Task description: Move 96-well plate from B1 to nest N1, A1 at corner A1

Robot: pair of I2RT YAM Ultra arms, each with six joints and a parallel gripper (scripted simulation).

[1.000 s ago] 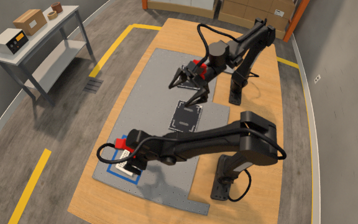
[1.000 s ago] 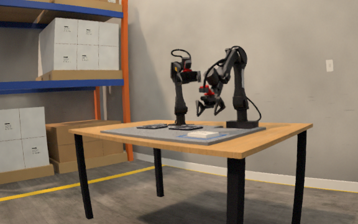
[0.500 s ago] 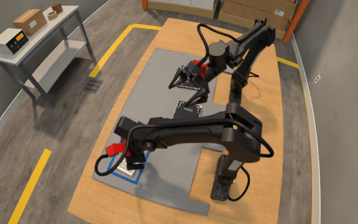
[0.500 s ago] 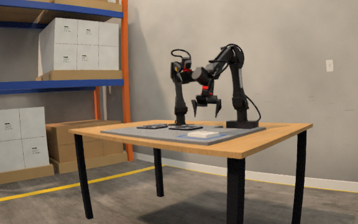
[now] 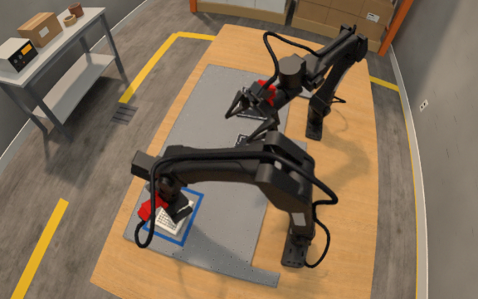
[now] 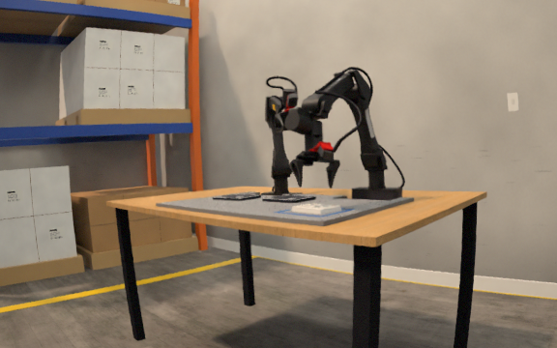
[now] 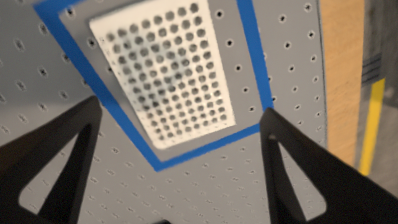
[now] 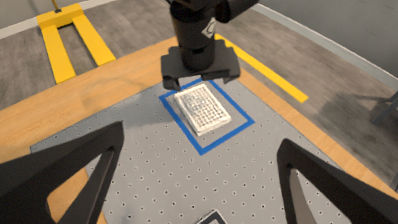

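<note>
My left hand is 70 mm above the white 96-well plate. The rest, counted from my left hand: black plate nest (540 mm to the right, 140 mm behind, 70 mm below).
</note>
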